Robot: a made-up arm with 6 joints.
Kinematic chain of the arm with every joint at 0, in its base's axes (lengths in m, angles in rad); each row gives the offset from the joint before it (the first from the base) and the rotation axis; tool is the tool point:
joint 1: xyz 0 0 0.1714 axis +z
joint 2: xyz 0 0.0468 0 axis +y
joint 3: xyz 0 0 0.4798 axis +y
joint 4: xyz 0 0 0.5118 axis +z
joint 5: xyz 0 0 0 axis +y
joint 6: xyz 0 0 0.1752 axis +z
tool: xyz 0 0 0
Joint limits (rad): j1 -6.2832..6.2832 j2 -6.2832..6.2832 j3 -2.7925..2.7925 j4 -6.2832..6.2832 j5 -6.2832..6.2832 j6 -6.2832..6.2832
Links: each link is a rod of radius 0.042 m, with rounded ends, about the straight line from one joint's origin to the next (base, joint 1, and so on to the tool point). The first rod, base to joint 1, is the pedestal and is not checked.
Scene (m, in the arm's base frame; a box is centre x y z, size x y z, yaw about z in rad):
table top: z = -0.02
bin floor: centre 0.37 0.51 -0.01 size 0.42 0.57 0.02 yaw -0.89
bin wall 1: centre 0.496 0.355 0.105 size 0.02 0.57 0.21 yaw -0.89
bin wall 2: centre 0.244 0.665 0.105 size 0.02 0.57 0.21 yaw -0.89
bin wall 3: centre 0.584 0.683 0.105 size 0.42 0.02 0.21 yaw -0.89
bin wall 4: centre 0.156 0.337 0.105 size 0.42 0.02 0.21 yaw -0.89
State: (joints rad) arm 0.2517 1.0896 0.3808 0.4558 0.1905 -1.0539
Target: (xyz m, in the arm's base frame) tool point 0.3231 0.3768 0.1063
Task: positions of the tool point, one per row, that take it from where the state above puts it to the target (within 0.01 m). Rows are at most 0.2 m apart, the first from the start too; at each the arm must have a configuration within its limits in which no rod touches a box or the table.
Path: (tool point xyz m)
1: 0.9754 0.3981 0.4510
2: 0.8678 0.4407 0.4594
3: 0.7416 0.4606 0.4565
4: 0.6038 0.4560 0.4416
5: 0.4620 0.4274 0.4144
6: 0.3231 0.3768 0.3752
7: 0.3376 0.3881 0.2388
8: 0.3231 0.3768 0.1063

